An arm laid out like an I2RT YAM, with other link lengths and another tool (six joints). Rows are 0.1 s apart.
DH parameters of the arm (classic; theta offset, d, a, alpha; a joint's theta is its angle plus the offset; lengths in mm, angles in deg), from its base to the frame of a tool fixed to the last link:
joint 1: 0 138.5 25.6 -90
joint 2: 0 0 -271.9 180
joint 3: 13.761 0 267.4 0
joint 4: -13.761 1.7 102.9 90
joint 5: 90 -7.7 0 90
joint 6: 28.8 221 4.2 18.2
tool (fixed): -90 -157.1 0 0
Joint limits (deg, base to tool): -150..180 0..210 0..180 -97..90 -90..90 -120..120
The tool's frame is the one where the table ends.
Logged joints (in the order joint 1, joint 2, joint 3, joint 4, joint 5, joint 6), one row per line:
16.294, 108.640, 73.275, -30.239, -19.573, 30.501
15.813, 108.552, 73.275, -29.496, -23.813, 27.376
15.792, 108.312, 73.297, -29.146, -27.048, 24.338
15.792, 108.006, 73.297, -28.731, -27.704, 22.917
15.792, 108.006, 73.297, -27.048, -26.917, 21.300
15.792, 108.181, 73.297, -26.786, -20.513, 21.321
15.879, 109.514, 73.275, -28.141, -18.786, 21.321
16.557, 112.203, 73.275, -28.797, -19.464, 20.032
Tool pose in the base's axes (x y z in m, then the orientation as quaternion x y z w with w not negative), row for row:
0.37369, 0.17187, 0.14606, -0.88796, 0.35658, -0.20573, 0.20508
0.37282, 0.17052, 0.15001, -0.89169, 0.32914, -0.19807, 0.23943
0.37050, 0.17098, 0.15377, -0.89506, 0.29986, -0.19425, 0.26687
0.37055, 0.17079, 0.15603, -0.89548, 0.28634, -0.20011, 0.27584
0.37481, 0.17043, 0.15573, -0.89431, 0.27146, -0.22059, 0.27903
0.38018, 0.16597, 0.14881, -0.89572, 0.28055, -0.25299, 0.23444
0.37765, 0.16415, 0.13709, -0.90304, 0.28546, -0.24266, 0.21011
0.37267, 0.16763, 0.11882, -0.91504, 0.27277, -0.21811, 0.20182
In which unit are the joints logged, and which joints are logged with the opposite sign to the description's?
The joints are logged in degrees. Opposite sign: none.
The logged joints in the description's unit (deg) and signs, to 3 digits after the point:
16.294, 108.640, 73.275, -30.239, -19.573, 30.501
15.813, 108.552, 73.275, -29.496, -23.813, 27.376
15.792, 108.312, 73.297, -29.146, -27.048, 24.338
15.792, 108.006, 73.297, -28.731, -27.704, 22.917
15.792, 108.006, 73.297, -27.048, -26.917, 21.300
15.792, 108.181, 73.297, -26.786, -20.513, 21.321
15.879, 109.514, 73.275, -28.141, -18.786, 21.321
16.557, 112.203, 73.275, -28.797, -19.464, 20.032

